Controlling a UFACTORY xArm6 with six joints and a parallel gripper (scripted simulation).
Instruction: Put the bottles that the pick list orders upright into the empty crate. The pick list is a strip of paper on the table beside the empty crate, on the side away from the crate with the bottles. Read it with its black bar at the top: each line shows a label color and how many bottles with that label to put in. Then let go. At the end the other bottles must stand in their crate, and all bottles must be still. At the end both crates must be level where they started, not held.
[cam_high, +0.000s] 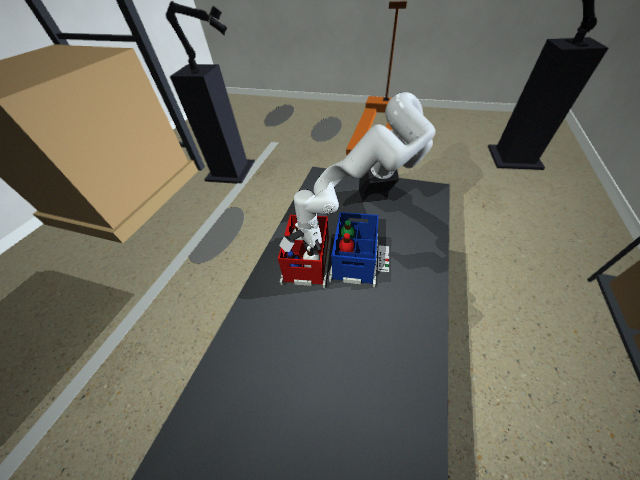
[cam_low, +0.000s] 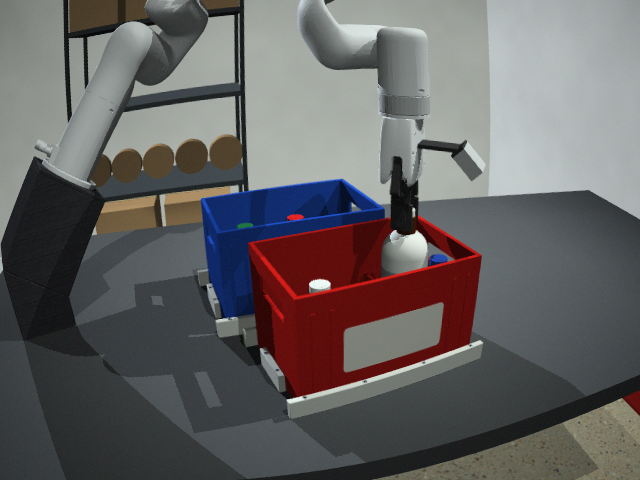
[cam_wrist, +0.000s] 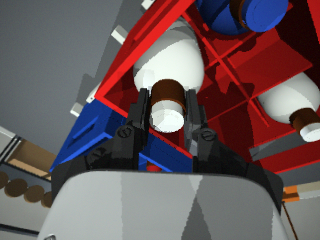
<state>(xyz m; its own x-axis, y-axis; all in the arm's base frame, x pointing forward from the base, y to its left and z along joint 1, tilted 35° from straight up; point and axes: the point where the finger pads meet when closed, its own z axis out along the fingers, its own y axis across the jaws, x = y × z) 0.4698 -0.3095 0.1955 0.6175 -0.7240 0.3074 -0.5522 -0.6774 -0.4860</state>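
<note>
Right now my hand is 70 mm above the white-capped bottle. The rest, counted from my hand: red-capped bottle 140 mm to the left, 120 mm behind, 110 mm below; blue-capped bottle 110 mm below, 90 mm to the right, 10 mm ahead; red crate 120 mm below, 90 mm behind, 50 mm to the right.
</note>
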